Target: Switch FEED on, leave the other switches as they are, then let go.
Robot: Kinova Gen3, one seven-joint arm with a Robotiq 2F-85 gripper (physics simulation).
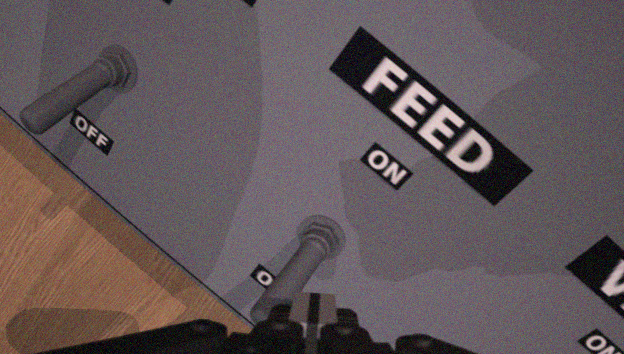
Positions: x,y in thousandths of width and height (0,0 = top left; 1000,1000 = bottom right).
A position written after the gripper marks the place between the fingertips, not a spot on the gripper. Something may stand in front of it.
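You'd see the gripper (502,908) here, and there's a lamp switch (73,318) as well.
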